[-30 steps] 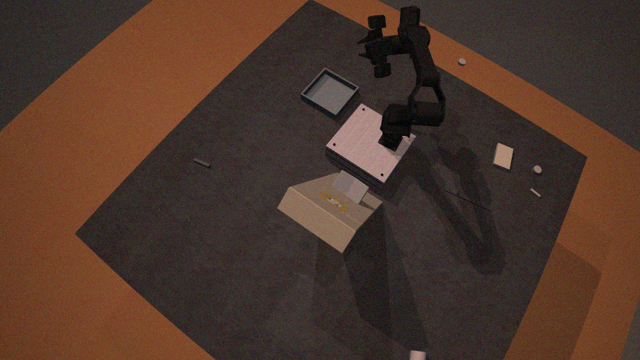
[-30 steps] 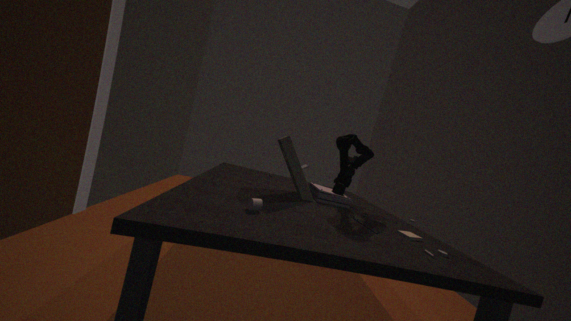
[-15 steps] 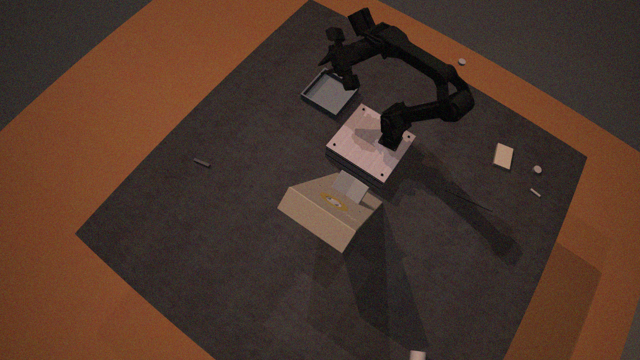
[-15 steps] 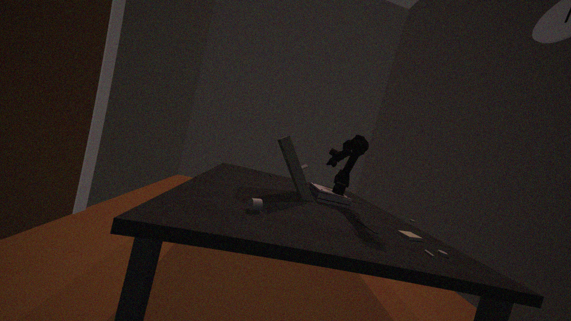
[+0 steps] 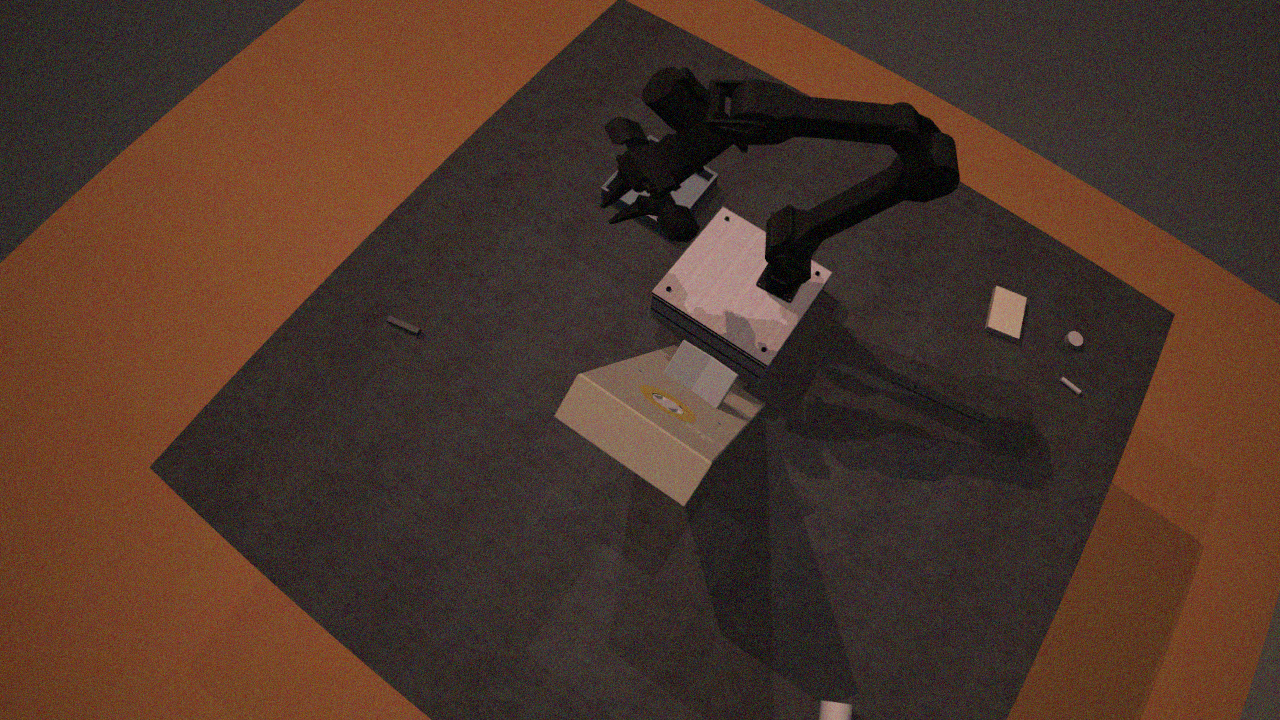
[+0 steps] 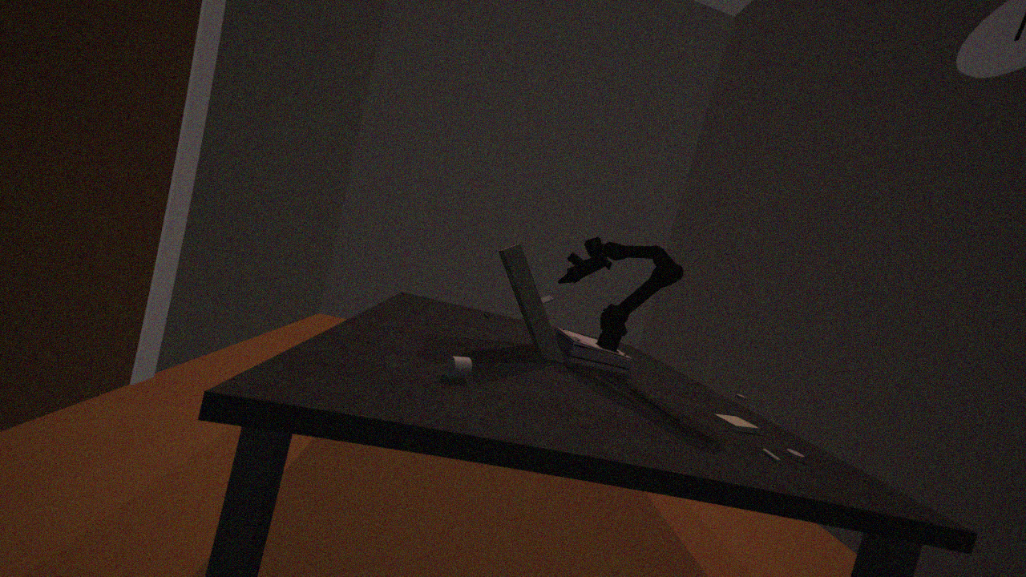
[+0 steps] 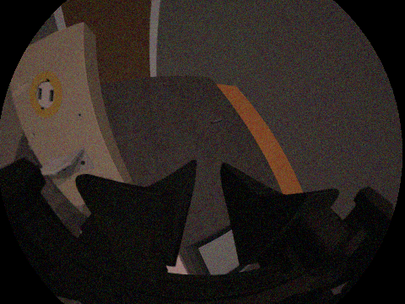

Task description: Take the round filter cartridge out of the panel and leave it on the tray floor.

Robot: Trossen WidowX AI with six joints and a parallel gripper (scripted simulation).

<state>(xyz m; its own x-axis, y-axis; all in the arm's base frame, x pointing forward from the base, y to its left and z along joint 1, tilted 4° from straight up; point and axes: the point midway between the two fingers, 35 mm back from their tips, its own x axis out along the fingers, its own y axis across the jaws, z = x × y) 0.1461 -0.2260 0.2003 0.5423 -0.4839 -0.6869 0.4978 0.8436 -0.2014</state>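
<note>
Right now my gripper tip is 210 mm short of the round filter cartridge and 210 mm to the right of it. Round my gripper tip: cream service panel 170 mm ahead, 210 mm to the left, 80 mm below; then bar 220 mm ahead, 260 mm to the right, 250 mm below; then grey-blue tray 240 mm behind, 40 mm to the right, 240 mm below.
</note>
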